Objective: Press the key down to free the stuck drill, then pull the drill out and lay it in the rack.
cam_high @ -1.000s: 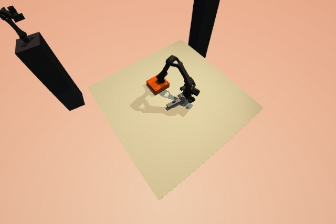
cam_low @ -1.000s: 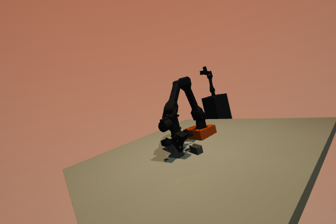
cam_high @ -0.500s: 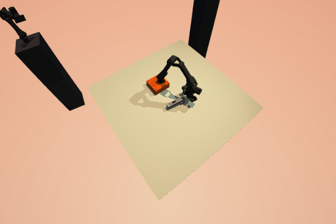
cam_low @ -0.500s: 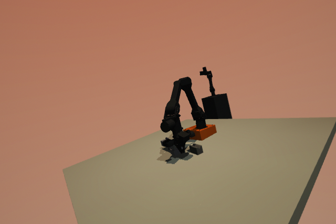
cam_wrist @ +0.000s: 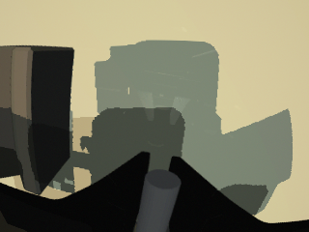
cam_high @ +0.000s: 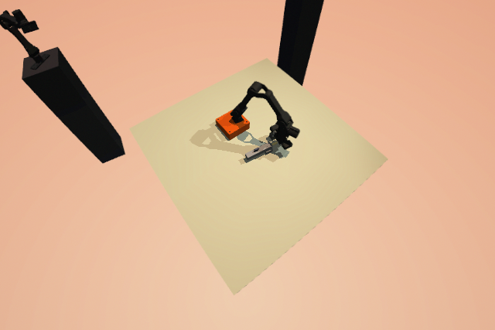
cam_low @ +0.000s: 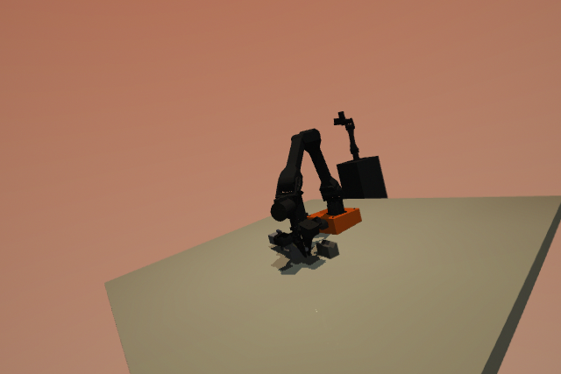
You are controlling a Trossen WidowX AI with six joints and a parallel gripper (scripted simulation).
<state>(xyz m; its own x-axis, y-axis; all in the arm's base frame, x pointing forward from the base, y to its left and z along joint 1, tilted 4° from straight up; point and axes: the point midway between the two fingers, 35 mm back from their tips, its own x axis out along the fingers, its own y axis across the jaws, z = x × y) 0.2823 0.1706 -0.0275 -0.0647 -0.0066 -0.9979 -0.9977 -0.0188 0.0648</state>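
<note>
My gripper tip is 5 cm to the left of the drill and 3 cm below it. Round my gripper tip: light grey holder block: 15 cm to the right, 2 cm above; then rack: 8 cm behind, 1 cm to the left; then dark key: 18 cm to the right, 3 cm above.
</note>
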